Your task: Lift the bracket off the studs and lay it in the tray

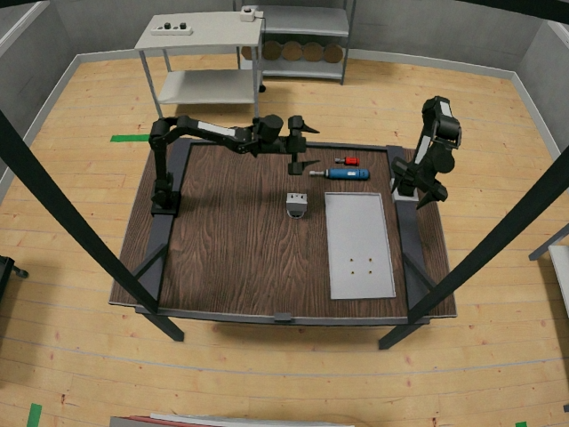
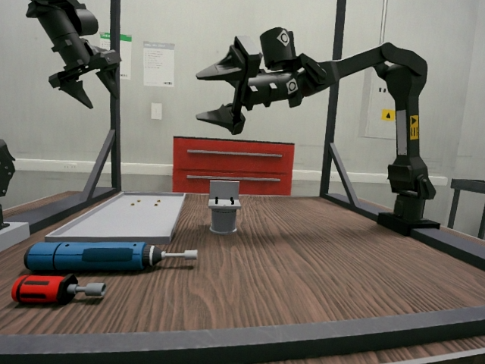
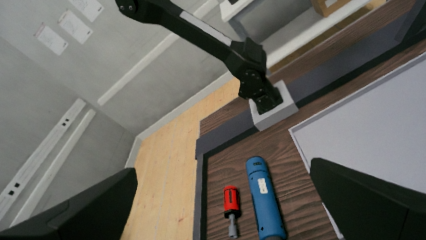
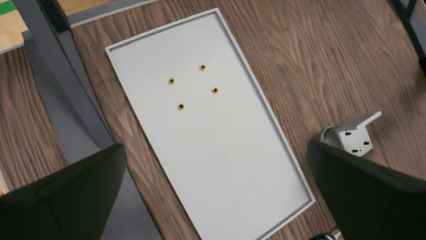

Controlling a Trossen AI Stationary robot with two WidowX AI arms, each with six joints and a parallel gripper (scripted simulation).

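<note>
Right now my right hand is 310 mm to the right of the grey bracket, 240 mm above it and 150 mm short of it. The rest, counted from my right hand: grey joint module (310 mm to the left, 280 mm below, 150 mm ahead); red screwdriver (370 mm ahead, 300 mm below, 80 mm to the left); grey tray (310 mm below, 100 mm to the left).
</note>
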